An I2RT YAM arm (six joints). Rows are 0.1 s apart.
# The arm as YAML. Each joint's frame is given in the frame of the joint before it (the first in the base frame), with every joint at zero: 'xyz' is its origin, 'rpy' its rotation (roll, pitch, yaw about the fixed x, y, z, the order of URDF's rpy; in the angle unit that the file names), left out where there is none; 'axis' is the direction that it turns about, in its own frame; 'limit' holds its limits. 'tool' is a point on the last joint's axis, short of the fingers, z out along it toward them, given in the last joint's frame.
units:
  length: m
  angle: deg
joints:
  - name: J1
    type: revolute
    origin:
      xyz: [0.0, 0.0, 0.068]
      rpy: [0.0, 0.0, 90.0]
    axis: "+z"
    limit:
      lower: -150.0
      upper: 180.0
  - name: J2
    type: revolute
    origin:
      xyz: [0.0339, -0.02, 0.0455]
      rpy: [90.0, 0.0, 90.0]
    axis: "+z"
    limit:
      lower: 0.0
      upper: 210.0
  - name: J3
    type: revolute
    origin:
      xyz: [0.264, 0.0, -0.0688]
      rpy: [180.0, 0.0, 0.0]
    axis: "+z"
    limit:
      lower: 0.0
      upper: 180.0
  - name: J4
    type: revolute
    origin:
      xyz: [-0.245, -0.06, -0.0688]
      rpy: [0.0, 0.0, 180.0]
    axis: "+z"
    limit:
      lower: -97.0
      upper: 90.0
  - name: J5
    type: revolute
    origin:
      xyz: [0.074, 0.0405, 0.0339]
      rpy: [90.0, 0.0, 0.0]
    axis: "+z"
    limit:
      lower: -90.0
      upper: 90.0
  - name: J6
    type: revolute
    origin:
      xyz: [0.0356, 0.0, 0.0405]
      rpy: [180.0, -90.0, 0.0]
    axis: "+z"
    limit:
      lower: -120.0
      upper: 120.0
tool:
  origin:
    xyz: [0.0, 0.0, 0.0]
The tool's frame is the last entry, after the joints.
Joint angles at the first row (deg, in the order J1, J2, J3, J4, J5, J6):
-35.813 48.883 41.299 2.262 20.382 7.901
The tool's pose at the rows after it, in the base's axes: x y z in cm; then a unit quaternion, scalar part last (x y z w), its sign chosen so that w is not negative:
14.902 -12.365 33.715 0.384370 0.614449 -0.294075 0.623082
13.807 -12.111 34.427 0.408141 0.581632 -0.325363 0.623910
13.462 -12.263 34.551 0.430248 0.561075 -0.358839 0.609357
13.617 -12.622 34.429 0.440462 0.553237 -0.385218 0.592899
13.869 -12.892 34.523 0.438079 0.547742 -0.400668 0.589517
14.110 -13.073 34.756 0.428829 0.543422 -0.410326 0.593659
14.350 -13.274 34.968 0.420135 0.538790 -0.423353 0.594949
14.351 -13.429 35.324 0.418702 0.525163 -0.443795 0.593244
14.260 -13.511 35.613 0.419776 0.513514 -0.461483 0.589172
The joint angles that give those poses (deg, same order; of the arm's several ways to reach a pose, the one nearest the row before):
-35.832 46.129 41.298 1.717 21.433 7.901
-36.336 43.855 41.299 1.934 26.262 7.792
-36.467 43.789 41.299 2.501 31.508 6.983
-36.510 44.927 41.298 3.618 35.028 5.519
-36.513 45.954 41.298 5.803 36.336 3.770
-36.513 46.741 41.299 8.403 36.380 1.869
-36.510 47.616 41.300 11.070 36.776 -0.339
-36.622 48.141 41.299 14.022 38.523 -2.721
-36.731 48.380 41.299 16.140 40.249 -4.688

